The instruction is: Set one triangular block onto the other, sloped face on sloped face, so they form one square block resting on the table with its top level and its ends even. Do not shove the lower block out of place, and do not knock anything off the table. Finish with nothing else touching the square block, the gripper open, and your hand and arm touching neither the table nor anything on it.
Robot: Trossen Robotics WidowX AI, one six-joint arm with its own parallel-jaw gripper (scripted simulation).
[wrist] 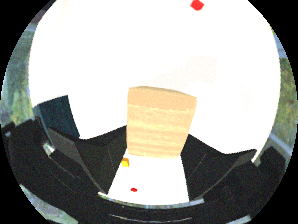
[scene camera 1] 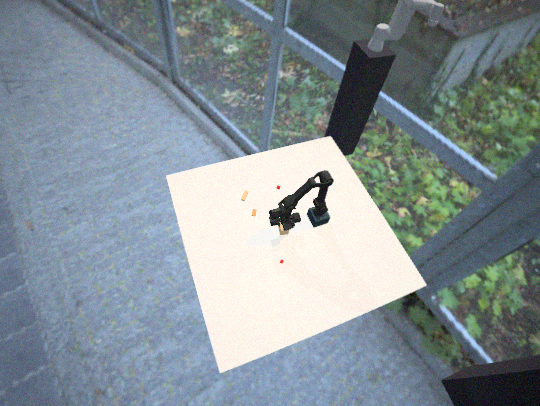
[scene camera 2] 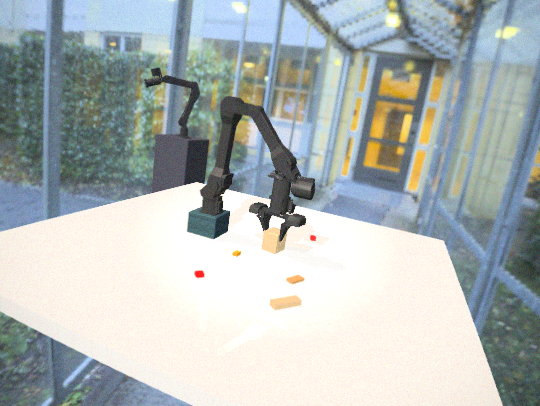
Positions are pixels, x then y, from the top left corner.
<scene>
The gripper [scene camera 2: 273, 238] carries a triangular block [wrist: 158, 126].
</scene>
